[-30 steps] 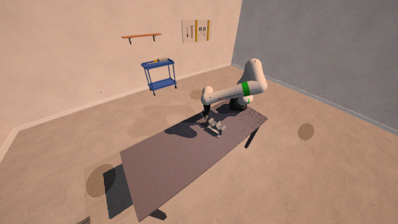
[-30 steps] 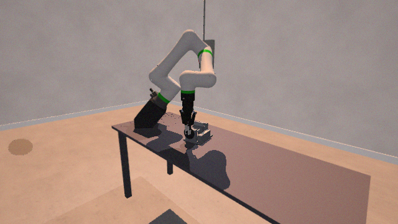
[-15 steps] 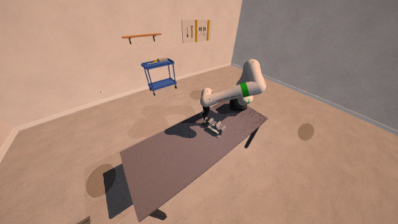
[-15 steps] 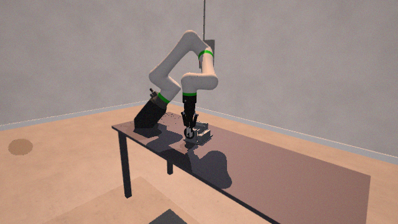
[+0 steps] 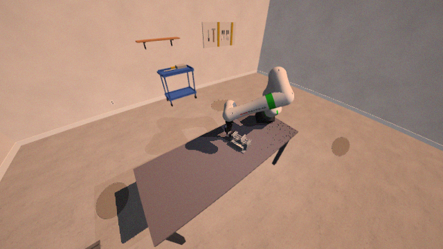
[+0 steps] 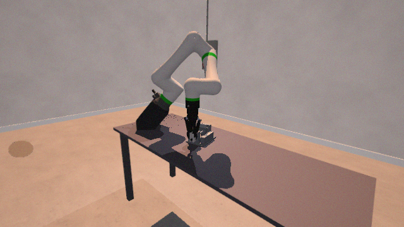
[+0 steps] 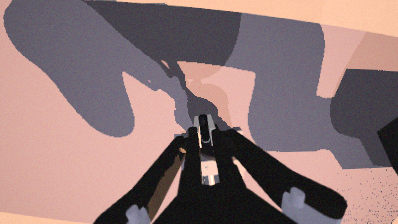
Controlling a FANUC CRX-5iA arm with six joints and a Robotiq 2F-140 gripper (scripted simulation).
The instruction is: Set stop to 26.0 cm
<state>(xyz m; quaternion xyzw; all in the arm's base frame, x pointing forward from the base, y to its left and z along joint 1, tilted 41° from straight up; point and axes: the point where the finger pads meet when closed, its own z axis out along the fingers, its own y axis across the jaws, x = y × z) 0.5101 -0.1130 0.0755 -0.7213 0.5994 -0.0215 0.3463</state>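
Right now my hand is 2 cm to the right of the handwheel, 1 cm past it and 1 cm above it. The rest, counted from my hand: grey stop fixture 15 cm to the left, 7 cm behind, 1 cm above.
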